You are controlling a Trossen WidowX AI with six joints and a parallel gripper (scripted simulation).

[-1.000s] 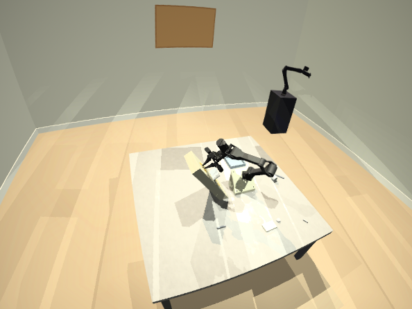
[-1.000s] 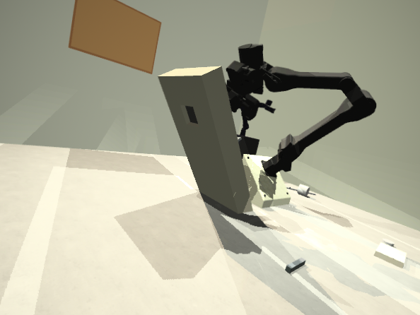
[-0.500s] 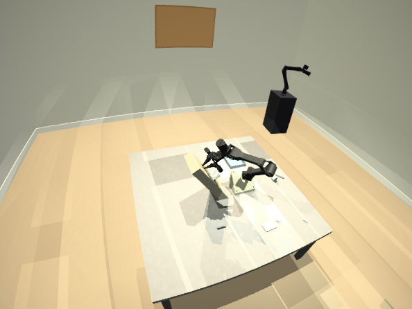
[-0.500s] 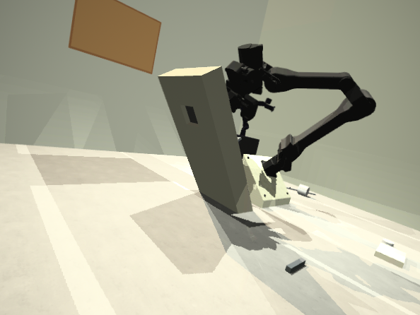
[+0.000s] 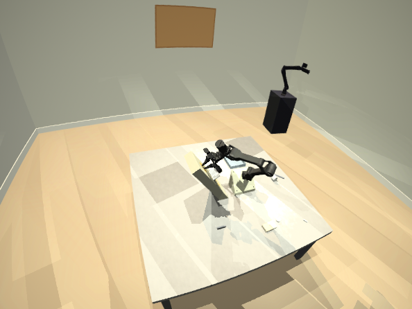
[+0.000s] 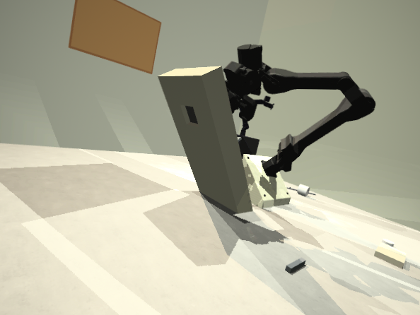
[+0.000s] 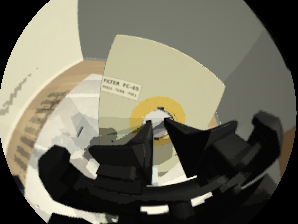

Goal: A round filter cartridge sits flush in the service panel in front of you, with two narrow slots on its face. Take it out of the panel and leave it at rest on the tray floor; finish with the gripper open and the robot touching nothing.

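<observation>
Right now my gripper tip is 1 cm short of the round filter cartridge and 1 cm above it. The rest, counted from my gripper tip: dark block 8 cm behind, 31 cm to the left, 27 cm below; then flat cream pad 40 cm behind, 38 cm to the left, 26 cm below; then square grey-rimmed tray 39 cm behind, 33 cm to the right, 26 cm below.
</observation>
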